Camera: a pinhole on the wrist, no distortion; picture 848 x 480 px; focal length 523.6 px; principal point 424.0 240.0 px. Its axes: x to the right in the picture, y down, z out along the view. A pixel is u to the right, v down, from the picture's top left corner.
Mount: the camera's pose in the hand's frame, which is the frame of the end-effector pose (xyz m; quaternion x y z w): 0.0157 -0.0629 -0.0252 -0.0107 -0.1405 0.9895 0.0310
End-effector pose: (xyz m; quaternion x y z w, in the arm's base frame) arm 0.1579 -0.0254 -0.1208 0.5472 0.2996 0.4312 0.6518
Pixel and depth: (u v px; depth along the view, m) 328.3 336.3 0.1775
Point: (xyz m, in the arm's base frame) 0.3281 -0.0554 -0.2286
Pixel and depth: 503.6 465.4 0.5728
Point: 0.6103 -0.3371 -0.4681
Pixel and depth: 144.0 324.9 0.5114
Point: 0.7339 0.0017 -0.2934
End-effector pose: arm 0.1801 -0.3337 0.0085 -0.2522 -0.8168 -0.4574 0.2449
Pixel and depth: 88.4 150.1 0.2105
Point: -0.0225 -0.1852 -0.0459
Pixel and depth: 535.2 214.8 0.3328
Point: 0.0916 -0.1477 -0.2537
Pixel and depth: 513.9 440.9 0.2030
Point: 0.0556 -0.2978 -0.1979
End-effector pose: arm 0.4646 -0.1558 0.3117 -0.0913 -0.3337 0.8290 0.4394
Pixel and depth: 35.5 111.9 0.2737
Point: 0.2802 -0.0749 0.5945
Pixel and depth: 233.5 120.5 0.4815
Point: 0.2150 -0.1940 0.7600
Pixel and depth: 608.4 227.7 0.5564
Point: 0.4828 -0.4765 0.7938
